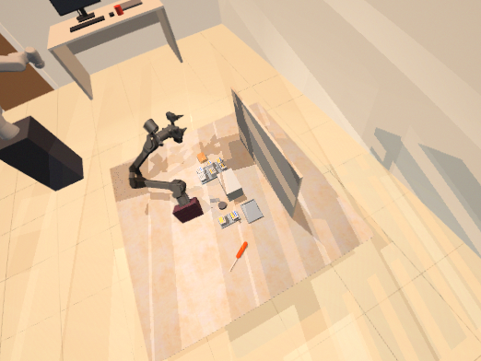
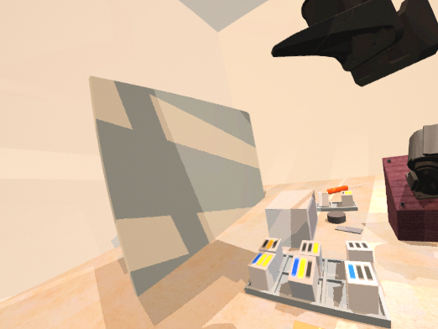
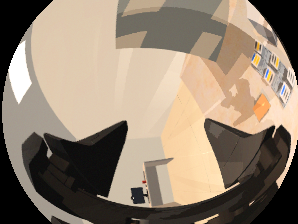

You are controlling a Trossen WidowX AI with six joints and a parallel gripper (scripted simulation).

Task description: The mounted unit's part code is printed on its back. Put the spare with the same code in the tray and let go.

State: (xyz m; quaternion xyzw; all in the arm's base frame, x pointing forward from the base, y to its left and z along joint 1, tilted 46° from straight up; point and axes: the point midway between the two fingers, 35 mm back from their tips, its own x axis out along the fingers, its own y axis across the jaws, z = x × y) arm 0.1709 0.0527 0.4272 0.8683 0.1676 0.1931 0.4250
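My gripper tip is now 530 mm to the left of the spare block, 310 mm above it and 60 mm past it. Round my gripper tip: black puck 430 mm to the right, 350 mm below, 20 mm behind; then mounted unit 330 mm to the right, 300 mm below, 80 mm ahead; then reflective panel 350 mm to the right, 310 mm ahead, 130 mm below.
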